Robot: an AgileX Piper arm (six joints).
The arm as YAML. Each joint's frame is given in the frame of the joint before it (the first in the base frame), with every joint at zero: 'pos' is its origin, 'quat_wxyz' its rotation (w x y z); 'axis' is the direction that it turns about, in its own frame. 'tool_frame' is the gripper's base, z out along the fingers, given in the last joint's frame.
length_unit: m
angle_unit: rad
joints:
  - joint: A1
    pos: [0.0, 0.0, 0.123]
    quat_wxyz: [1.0, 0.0, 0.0, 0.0]
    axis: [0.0, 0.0, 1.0]
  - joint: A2
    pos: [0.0, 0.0, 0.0]
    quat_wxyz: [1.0, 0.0, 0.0, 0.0]
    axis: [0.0, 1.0, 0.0]
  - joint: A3
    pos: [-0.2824, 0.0, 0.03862]
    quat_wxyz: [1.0, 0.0, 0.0, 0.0]
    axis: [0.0, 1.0, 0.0]
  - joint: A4
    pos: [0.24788, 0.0, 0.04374]
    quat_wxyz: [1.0, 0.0, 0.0, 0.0]
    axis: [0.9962, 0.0, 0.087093]
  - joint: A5
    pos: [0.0, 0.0, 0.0]
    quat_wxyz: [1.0, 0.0, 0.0, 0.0]
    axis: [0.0, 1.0, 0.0]
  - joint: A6
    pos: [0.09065, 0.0, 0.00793]
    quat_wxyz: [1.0, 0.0, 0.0, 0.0]
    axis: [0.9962, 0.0, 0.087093]
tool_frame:
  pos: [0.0, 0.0, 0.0]
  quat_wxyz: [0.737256, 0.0, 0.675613, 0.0]
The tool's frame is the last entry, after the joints.
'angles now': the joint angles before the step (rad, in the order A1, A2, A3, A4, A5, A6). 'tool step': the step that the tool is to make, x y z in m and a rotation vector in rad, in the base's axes. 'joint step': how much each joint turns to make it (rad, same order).
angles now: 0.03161, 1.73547, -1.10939, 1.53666, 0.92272, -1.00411
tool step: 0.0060, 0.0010, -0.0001, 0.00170, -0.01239, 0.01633
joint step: 0.00009, 0.02301, -0.02854, -0.00164, 0.01438, -0.00926
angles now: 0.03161, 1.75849, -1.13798, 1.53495, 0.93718, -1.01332
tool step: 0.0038, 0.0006, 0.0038, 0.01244, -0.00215, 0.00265
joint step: 0.00000, 0.00843, -0.02400, 0.00011, 0.00896, 0.01573
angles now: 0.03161, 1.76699, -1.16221, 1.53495, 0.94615, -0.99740
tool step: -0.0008, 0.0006, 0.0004, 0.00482, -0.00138, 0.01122
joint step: -0.00003, 0.00005, 0.00002, 0.00003, 0.01208, -0.00250
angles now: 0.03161, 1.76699, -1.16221, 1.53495, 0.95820, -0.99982
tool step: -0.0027, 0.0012, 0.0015, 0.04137, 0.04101, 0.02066
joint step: -0.00240, -0.00001, 0.00009, -0.00001, 0.04252, 0.04595
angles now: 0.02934, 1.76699, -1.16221, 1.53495, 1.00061, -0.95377
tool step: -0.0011, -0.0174, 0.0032, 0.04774, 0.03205, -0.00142
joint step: -0.05773, -0.00233, 0.00020, -0.00479, 0.07380, 0.03640
